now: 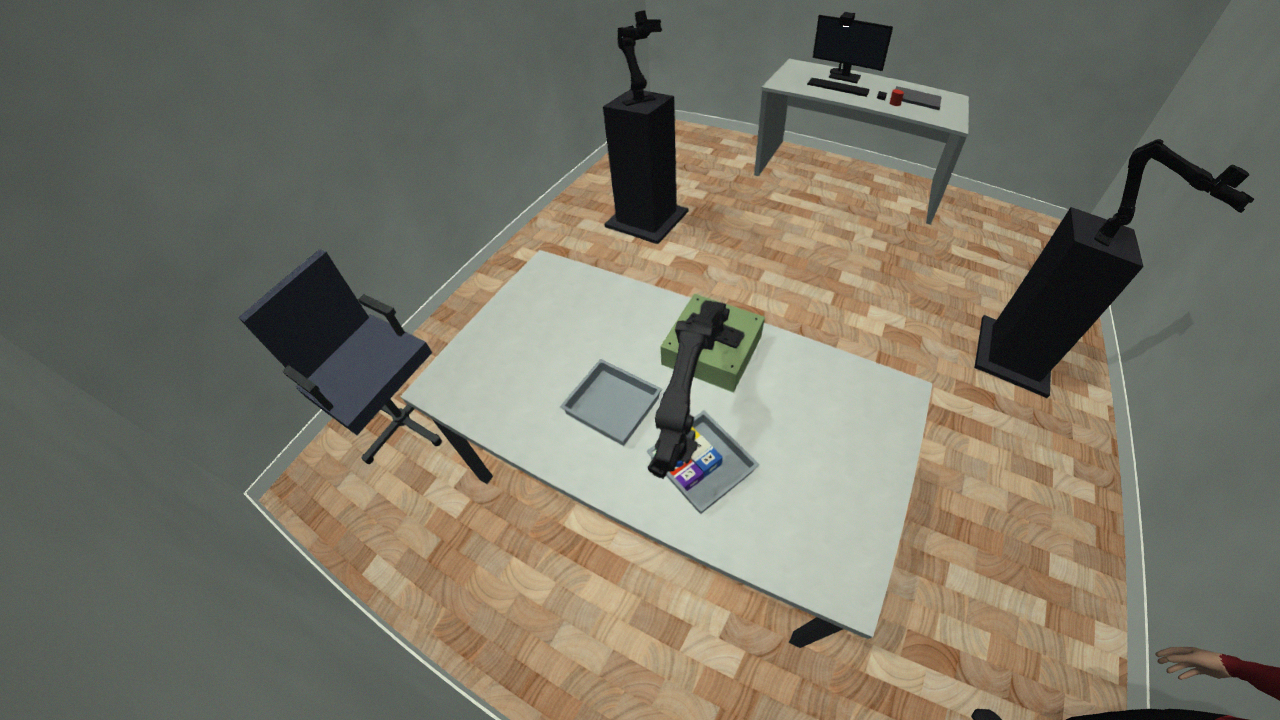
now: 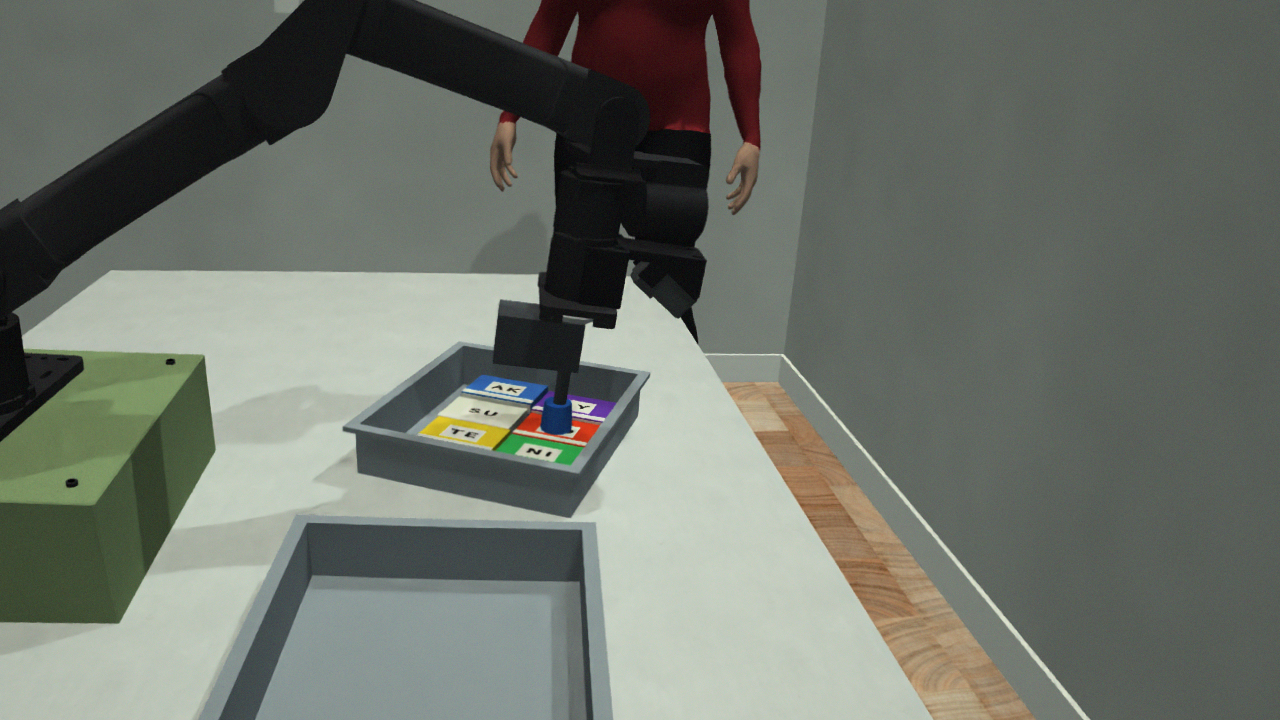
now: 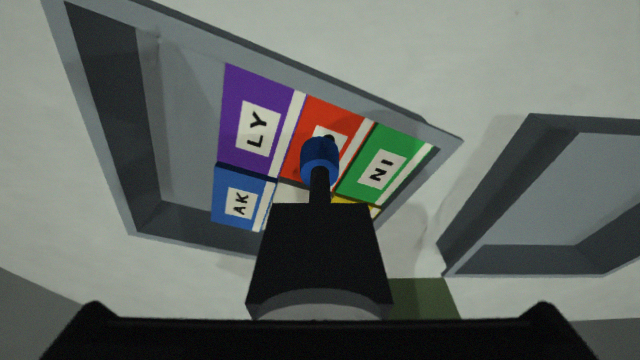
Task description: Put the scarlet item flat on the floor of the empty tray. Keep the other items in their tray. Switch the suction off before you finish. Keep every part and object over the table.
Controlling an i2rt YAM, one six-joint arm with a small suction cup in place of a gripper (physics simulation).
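Places are measured from the arm's base along level axes (x left, y back, z up), in millimetres.
Where they show: hand at its tool point: [image 1: 678, 464] [image 2: 554, 437] [image 3: 319, 147].
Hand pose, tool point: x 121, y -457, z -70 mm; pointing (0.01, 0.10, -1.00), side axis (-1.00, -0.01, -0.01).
After its pixels a point has its place.
The scarlet item [image 2: 583, 434] {x 108, y -483, z -60 mm} [image 3: 332, 112] {x 113, y -490, z -60 mm} lies flat in the filled tray [image 1: 732, 467] {x 259, y -376, z -100 mm} [image 2: 456, 480] {x 69, y -369, z -88 mm} [image 3: 185, 95] {x 233, y -486, z -100 mm}, between the purple item LY [image 1: 688, 475] {x 166, y -481, z -56 mm} [image 2: 601, 409] {x 157, y -503, z -56 mm} [image 3: 230, 110] {x 178, y -492, z -56 mm} and the green item NI [image 2: 566, 454] {x 67, y -466, z -59 mm} [image 3: 361, 184] {x 84, y -426, z -59 mm}. My suction cup [image 2: 556, 419] [image 3: 319, 161] is on and shut on the scarlet item's top, hiding part of its label. Blue AK [image 1: 708, 460] {x 194, y -413, z -50 mm} [image 2: 528, 391] {x 184, y -431, z -50 mm} [image 3: 221, 192] {x 203, y -423, z -50 mm}, white SU [image 2: 465, 420] {x 125, y -373, z -56 mm} [image 3: 292, 193] {x 144, y -418, z -56 mm} and yellow TE [image 2: 496, 437] {x 90, y -403, z -55 mm} [image 3: 357, 203] lie alongside. The empty tray [image 1: 611, 402] {x -188, y -360, z -100 mm} [image 2: 447, 522] {x -60, y -373, z -53 mm} [image 3: 525, 275] {x -172, y -262, z -53 mm} stands apart from it.
The green base block [image 1: 689, 358] [image 2: 80, 438] {x -36, y -92, z -3 mm} [image 3: 425, 297] {x -77, y -140, z -67 mm} carries my arm on the table [image 1: 787, 528] {x 481, y -471, z -103 mm} [image 2: 716, 555] {x -28, y -588, z -103 mm}. The filled tray's walls surround the cup closely. A person [image 2: 644, 62] stands beyond the table. A chair [image 1: 358, 367] stands beside it.
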